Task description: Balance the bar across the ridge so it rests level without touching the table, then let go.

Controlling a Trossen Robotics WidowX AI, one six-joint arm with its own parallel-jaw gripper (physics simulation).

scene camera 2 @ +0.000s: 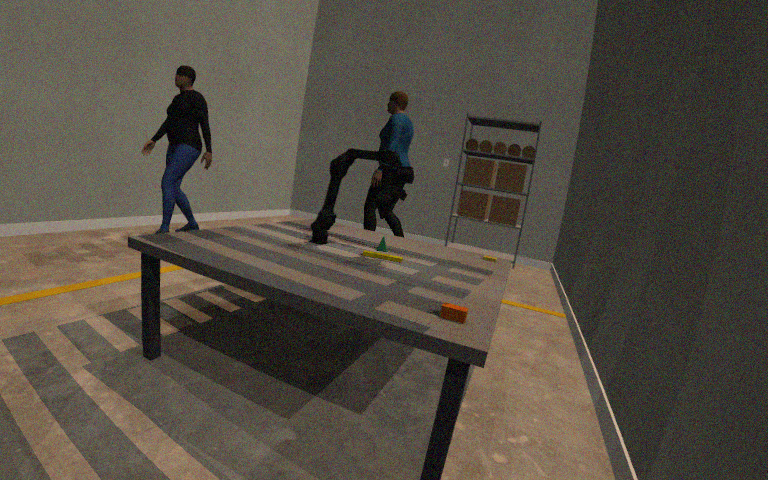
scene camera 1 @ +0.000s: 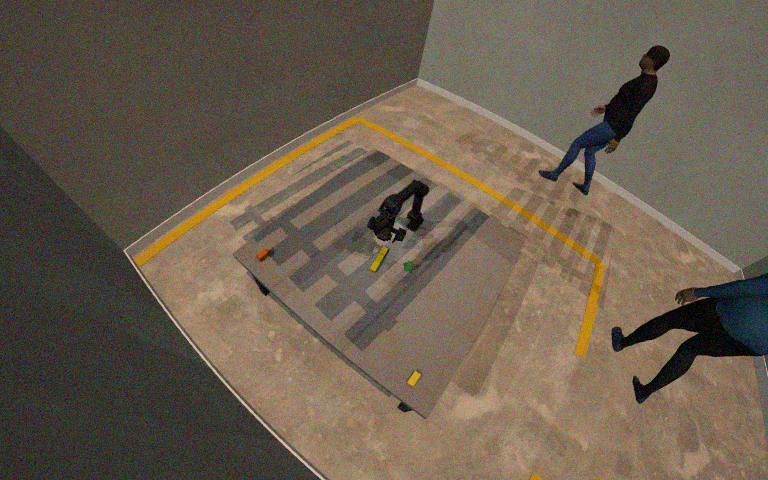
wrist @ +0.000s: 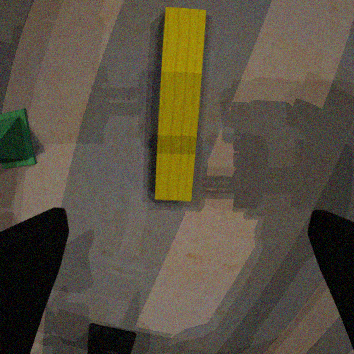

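Pixels of known places: gripper, fingertip midpoint: (scene camera 2: 383, 217) (wrist: 192, 223); arm's base, origin of the base link: (scene camera 2: 318, 242) (scene camera 1: 412, 226) (wrist: 110, 340).
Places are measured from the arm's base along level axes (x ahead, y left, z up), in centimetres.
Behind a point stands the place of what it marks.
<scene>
The yellow bar (scene camera 1: 379, 259) {y -0.6, x 33.6, z 1.6 cm} (scene camera 2: 382, 256) {y -2.7, x 33.6, z 1.1 cm} (wrist: 179, 105) {y -1.1, x 33.2, z 1.6 cm} lies flat on the table (scene camera 1: 447, 316) {y 46.7, x 37.1, z 0.0 cm} (scene camera 2: 317, 300) {y -64.4, x 41.0, z 0.0 cm}, apart from the ridge. The green ridge (scene camera 1: 408, 266) {y 14.4, x 27.6, z 3.1 cm} (scene camera 2: 382, 245) {y 12.8, x 26.8, z 2.6 cm} (wrist: 16, 140) {y 12.8, x 26.9, z 1.9 cm} is a small wedge standing beside the bar; in the wrist view it shows in part at the left edge, with its peak bare. My gripper (wrist: 192, 223) {y -1.6, x 31.0, z 17.2 cm} is open and empty. It hangs above the table, with the bar ahead of and between the lines of its two fingers in the wrist view. In scene camera 2 its dark fingers blend with the person behind.
An orange block (scene camera 1: 262, 254) {y -49.4, x 74.5, z 3.3 cm} (scene camera 2: 454, 313) {y -51.6, x 74.3, z 2.0 cm} lies near one table corner. A yellow-orange block (scene camera 1: 414, 378) {y 50.1, x 73.9, z 1.6 cm} (scene camera 2: 489, 258) {y 48.4, x 73.8, z 1.2 cm} lies near another corner. Two people (scene camera 1: 628, 107) (scene camera 2: 184, 121) stand on the floor beyond the table. A shelf rack (scene camera 2: 504, 122) stands by the far wall.
</scene>
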